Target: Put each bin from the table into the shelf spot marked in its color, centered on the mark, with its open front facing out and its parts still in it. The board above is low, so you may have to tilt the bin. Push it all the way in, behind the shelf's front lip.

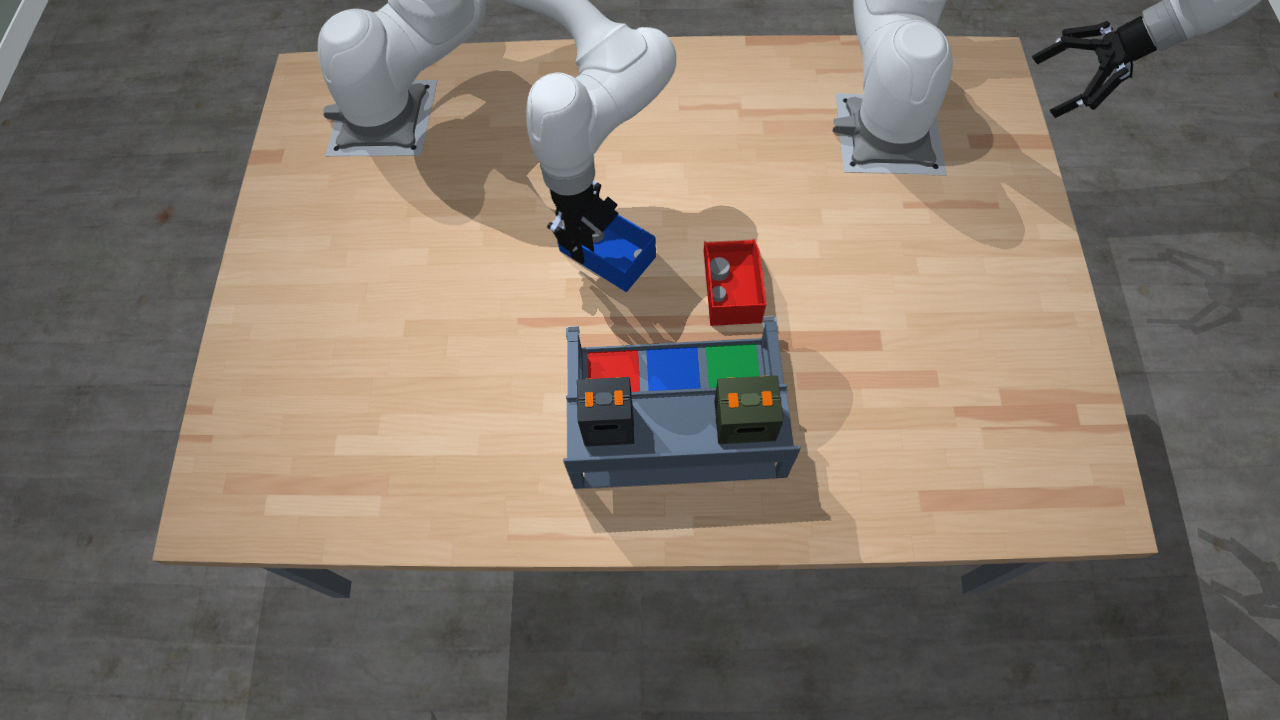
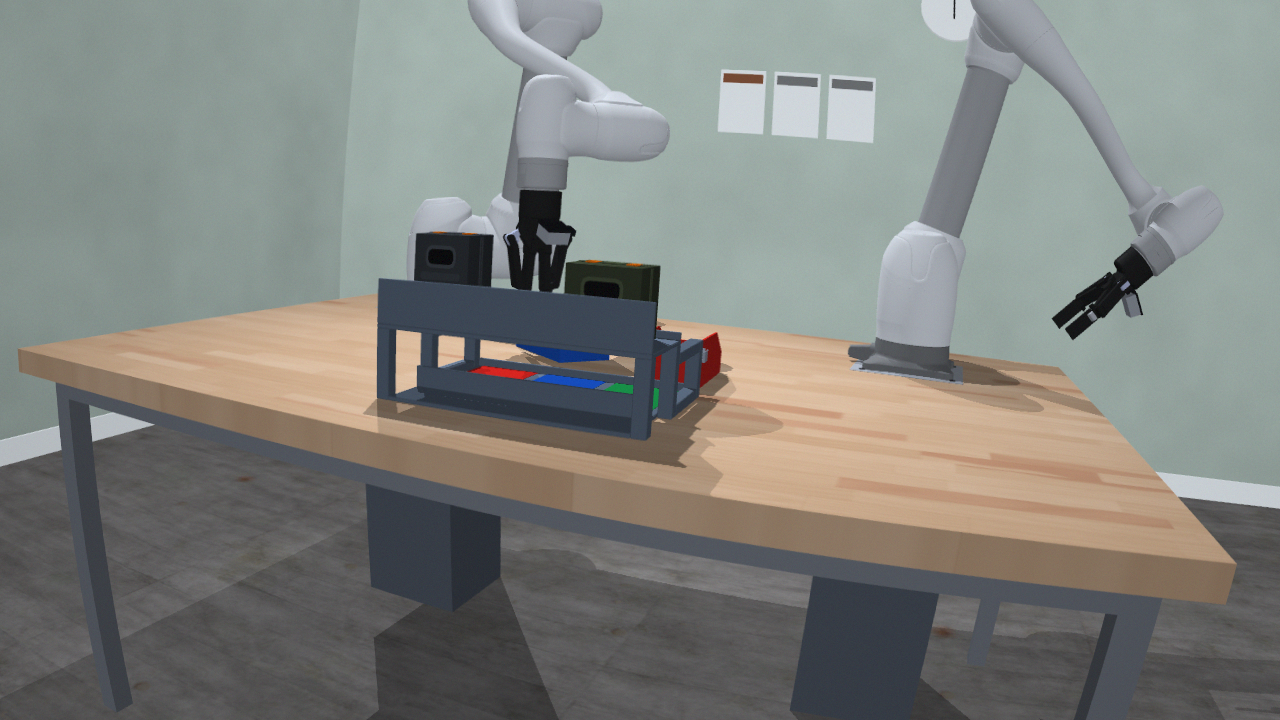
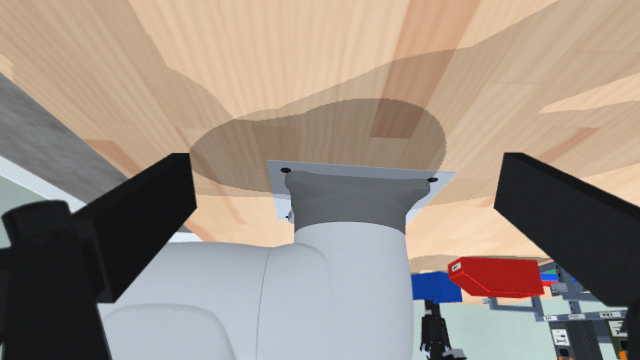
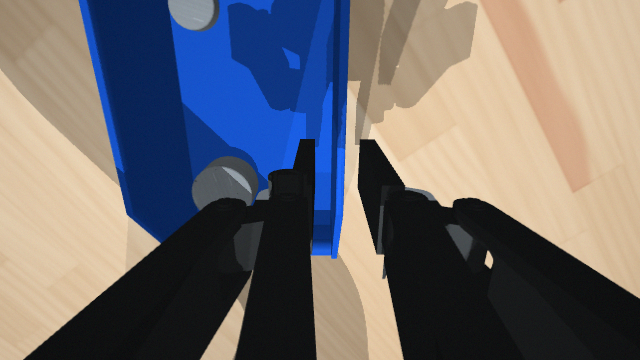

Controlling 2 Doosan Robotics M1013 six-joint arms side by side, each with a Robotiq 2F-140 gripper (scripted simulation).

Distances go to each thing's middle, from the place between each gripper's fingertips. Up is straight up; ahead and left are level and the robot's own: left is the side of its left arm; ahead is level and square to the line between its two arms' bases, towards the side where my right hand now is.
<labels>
The blue bin (image 1: pixel 622 238) is 30 mm behind my right hand (image 1: pixel 582 254), 40 mm to the left of it and 40 mm below it. Round my right hand: red bin (image 1: pixel 744 285) (30 mm ahead, 300 mm to the left, 40 mm below).
My left gripper (image 1: pixel 1043 86) is now 66 cm to the left of the red bin, 47 cm short of it and 8 cm above it. From my left hand the other things lie so: blue bin: 91 cm to the right, 40 cm ahead, 8 cm below.
</labels>
